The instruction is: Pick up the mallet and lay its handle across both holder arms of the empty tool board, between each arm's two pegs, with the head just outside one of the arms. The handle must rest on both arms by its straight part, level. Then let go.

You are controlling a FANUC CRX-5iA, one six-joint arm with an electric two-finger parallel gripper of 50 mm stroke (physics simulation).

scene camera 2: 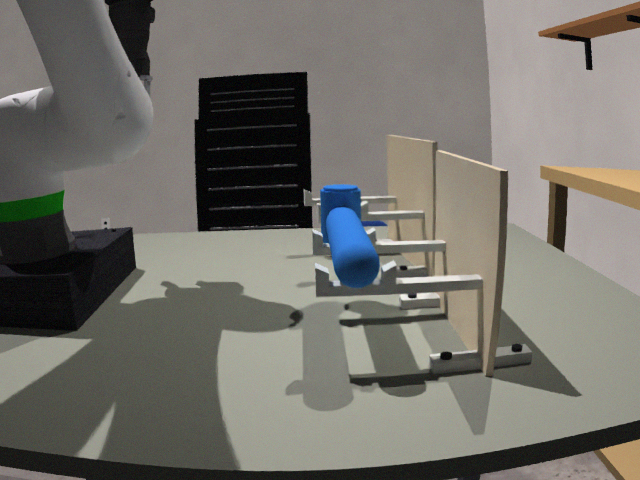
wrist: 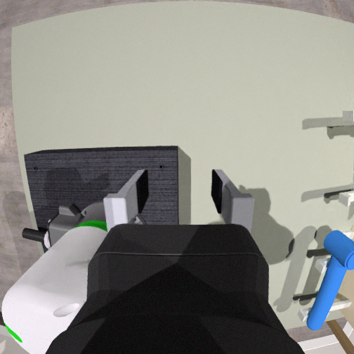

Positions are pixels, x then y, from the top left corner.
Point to a tool board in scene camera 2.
411,163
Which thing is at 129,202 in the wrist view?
The gripper.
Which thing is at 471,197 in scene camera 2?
A tool board.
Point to a blue mallet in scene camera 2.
At 356,263
